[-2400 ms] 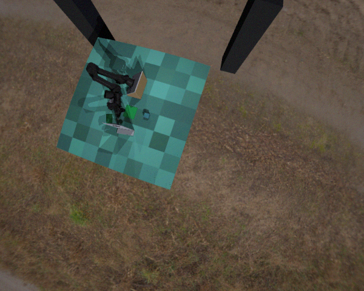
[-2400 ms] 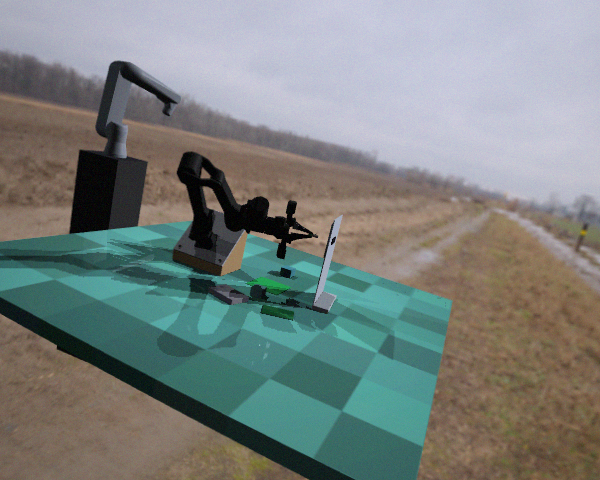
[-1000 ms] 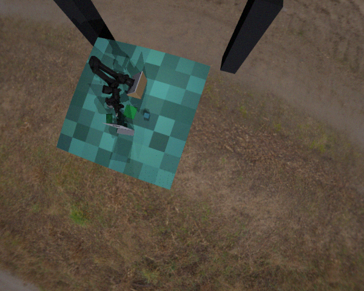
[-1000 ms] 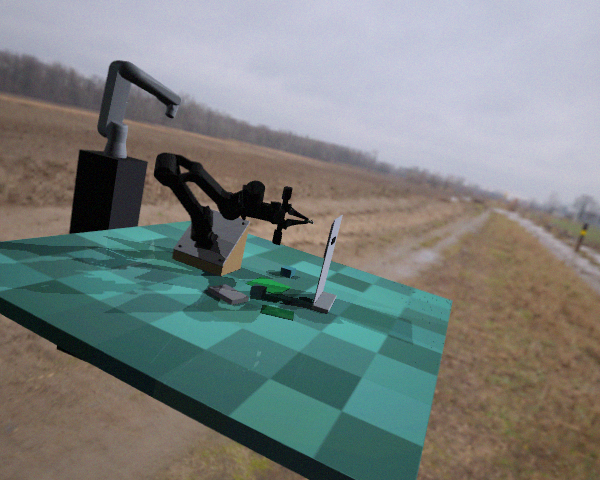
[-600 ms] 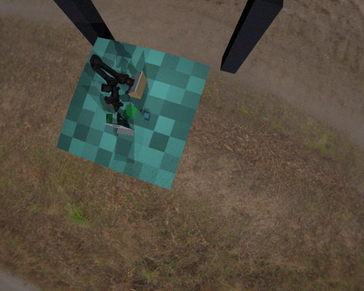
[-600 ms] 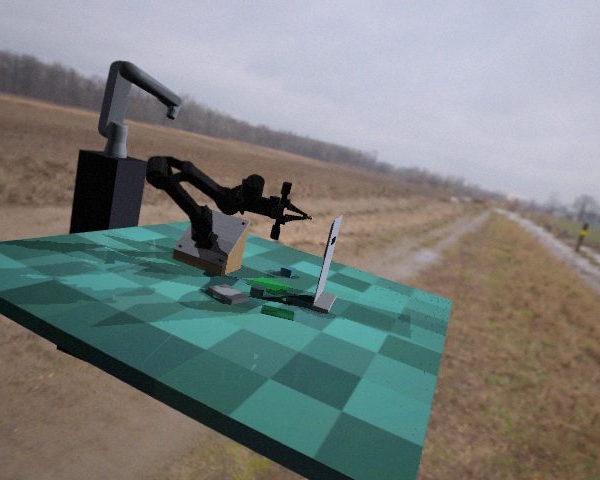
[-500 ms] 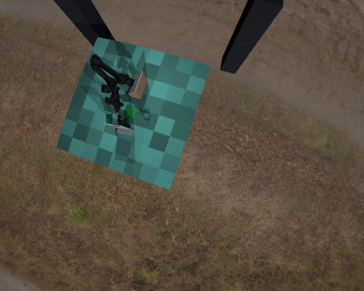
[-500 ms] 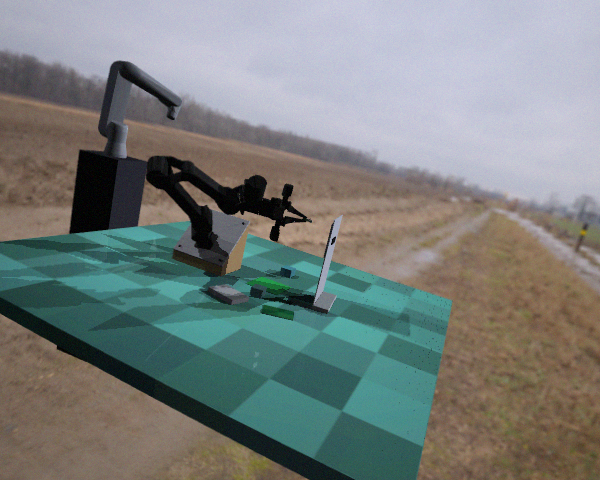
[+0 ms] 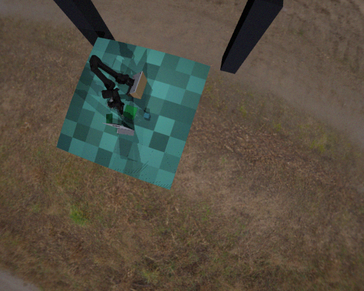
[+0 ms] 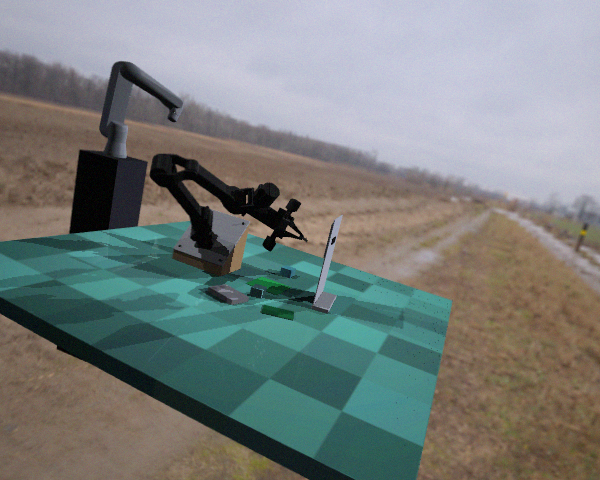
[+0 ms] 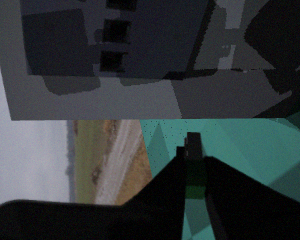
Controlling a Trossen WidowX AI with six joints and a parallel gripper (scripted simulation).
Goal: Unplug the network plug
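My gripper tip is 70 mm past the green marked square, 20 mm to the left of it and 190 mm above it. From my gripper tip the other things lie so: dark blue cube: 60 mm behind, 160 mm to the left, 170 mm below; dark green patch: 30 mm ahead, 220 mm to the right, 190 mm below; pale teal cube: 70 mm behind, 130 mm to the right, 180 mm below.
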